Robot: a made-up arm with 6 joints. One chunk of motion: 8 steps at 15 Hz.
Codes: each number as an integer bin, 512 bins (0 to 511) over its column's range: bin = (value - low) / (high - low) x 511, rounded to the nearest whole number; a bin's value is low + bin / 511 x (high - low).
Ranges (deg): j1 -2.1..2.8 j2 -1.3..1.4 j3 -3.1..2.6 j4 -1.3..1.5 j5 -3.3..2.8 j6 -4..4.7
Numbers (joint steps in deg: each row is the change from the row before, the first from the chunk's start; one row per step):
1: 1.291 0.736 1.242 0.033 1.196 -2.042
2: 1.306 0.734 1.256 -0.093 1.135 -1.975
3: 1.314 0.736 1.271 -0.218 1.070 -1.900
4: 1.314 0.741 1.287 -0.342 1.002 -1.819
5: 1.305 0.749 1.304 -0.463 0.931 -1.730
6: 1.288 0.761 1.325 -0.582 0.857 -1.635
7: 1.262 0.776 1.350 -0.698 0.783 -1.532
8: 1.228 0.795 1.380 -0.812 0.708 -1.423
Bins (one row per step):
1: 354 385 389 243 377 115
2: 355 385 391 220 372 119
3: 356 385 392 197 366 123
4: 356 386 393 175 360 128
5: 355 388 395 153 354 133
6: 353 390 397 131 348 139
7: 351 393 399 110 342 145
8: 347 396 402 89 336 151

